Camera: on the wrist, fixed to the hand. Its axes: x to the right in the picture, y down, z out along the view.
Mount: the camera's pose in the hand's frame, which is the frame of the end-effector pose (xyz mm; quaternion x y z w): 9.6 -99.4 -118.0 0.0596 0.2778 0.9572 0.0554
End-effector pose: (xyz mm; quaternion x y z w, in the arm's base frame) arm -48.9 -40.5 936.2 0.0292 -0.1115 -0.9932 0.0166
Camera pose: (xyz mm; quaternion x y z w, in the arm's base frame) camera -53.8 30.0 798.7 0.1718 -0.0887 -0.0244 0.9808
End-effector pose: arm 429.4 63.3 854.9 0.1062 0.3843 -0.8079 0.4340
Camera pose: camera 326.7 174.1 822.1 0.6240 -0.0079 0.3773 0.6843
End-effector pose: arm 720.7 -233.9 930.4 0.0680 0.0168 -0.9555 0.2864
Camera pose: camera 672.3 -147.7 811.5 0.3024 -0.0415 0.2391 0.9218
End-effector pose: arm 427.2 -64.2 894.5 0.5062 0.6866 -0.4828 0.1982
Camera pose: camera 360.7 40.4 986.9 0.8312 -0.4202 0.2627 0.2522
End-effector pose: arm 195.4 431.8 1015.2 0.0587 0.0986 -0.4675 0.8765
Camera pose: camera 104.1 391.8 897.1 0.2797 0.1649 0.8235 0.4652
